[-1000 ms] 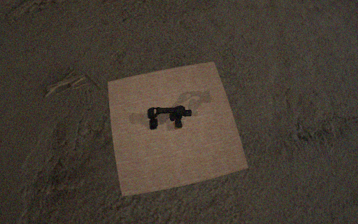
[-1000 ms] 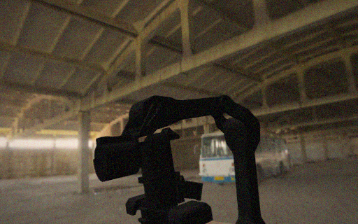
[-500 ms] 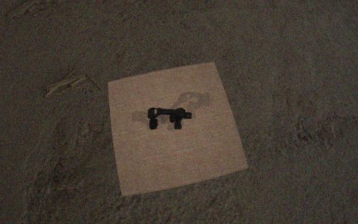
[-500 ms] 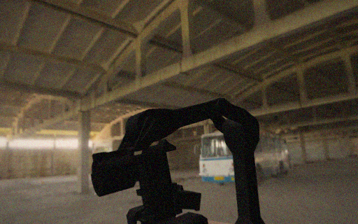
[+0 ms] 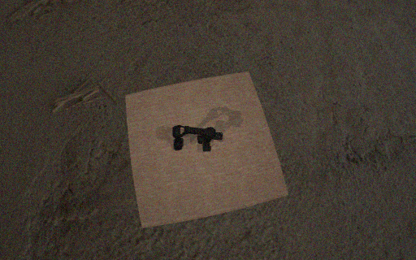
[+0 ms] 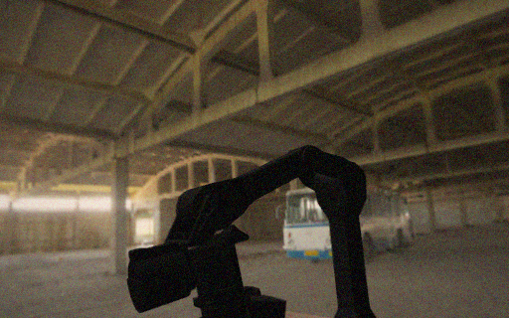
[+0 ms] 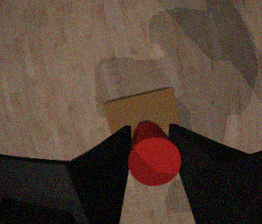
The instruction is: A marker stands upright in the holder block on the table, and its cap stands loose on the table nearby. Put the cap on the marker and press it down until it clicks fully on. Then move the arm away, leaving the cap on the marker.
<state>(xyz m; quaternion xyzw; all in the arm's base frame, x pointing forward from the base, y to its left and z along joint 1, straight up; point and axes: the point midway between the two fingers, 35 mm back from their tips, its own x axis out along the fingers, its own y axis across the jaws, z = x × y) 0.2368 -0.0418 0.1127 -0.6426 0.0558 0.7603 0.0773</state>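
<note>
Right now my gripper tip is 1 cm short of the red cap.
</note>
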